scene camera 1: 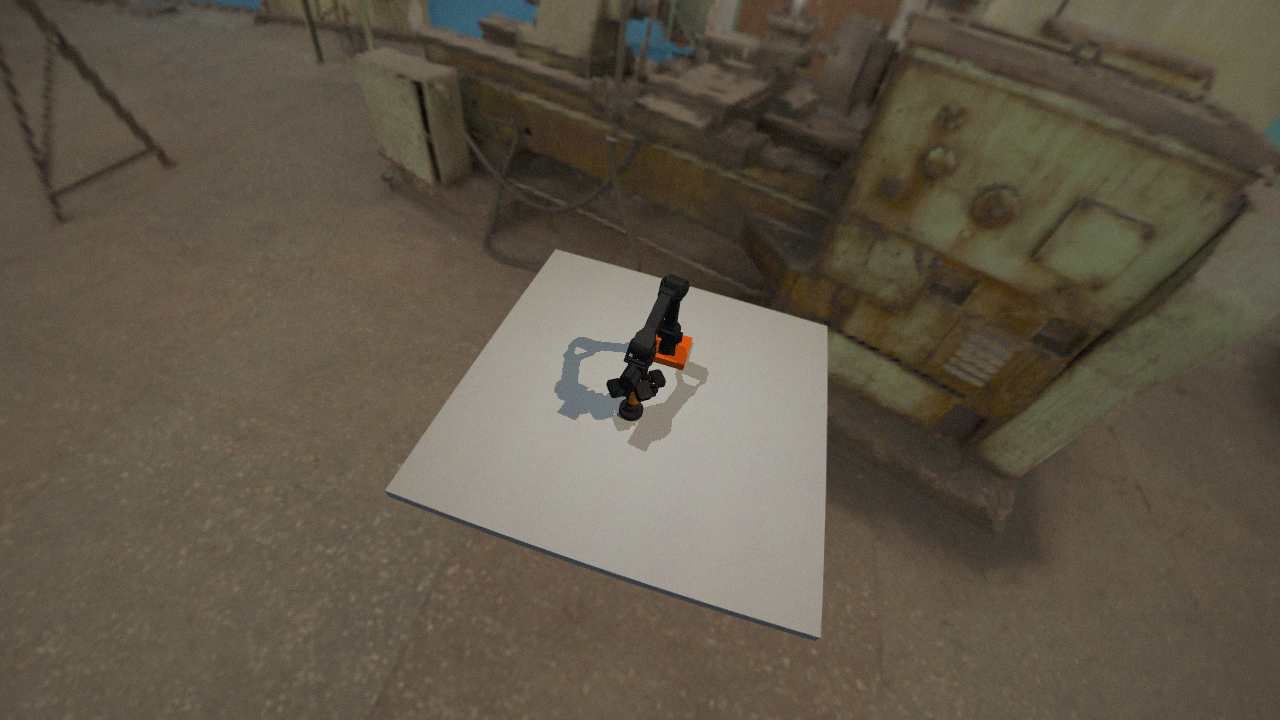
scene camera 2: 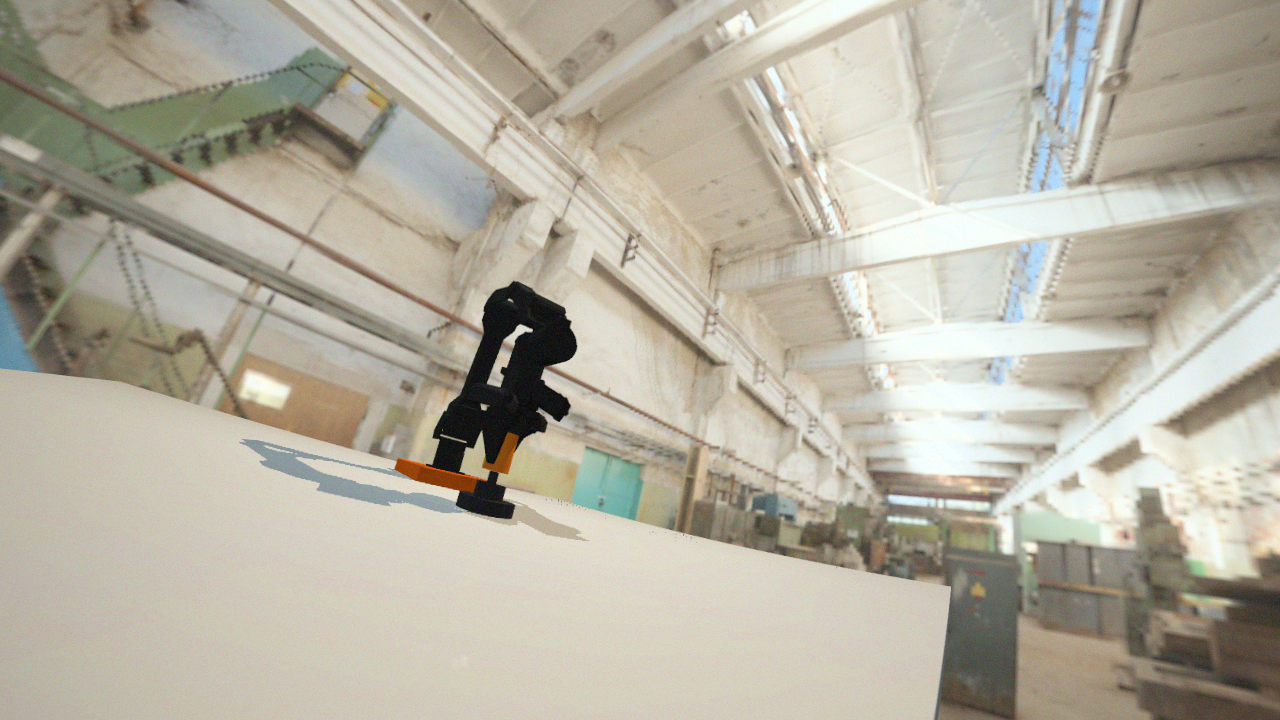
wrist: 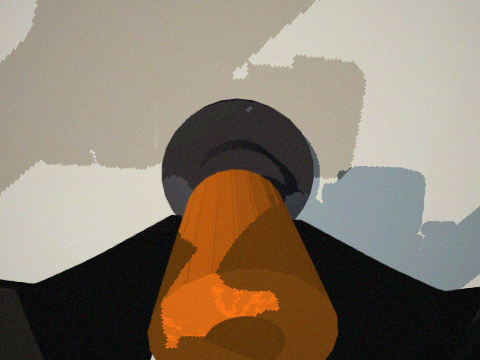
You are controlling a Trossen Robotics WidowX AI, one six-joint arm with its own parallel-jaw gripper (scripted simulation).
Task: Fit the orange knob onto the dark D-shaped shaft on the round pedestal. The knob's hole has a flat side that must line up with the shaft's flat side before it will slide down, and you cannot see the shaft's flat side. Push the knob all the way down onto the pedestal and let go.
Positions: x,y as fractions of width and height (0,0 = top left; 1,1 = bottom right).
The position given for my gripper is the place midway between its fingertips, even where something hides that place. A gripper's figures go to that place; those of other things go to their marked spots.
Labels:
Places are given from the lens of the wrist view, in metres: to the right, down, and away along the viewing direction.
my gripper (wrist: 0.49,0.63): 0.00, 0.02, 0.10
orange knob (wrist: 0.50,0.76): 0.00, 0.02, 0.05
dark round pedestal (wrist: 0.50,0.37): 0.00, -0.03, 0.14
The marked spots on the dark round pedestal and the orange knob are 0.10 m apart.

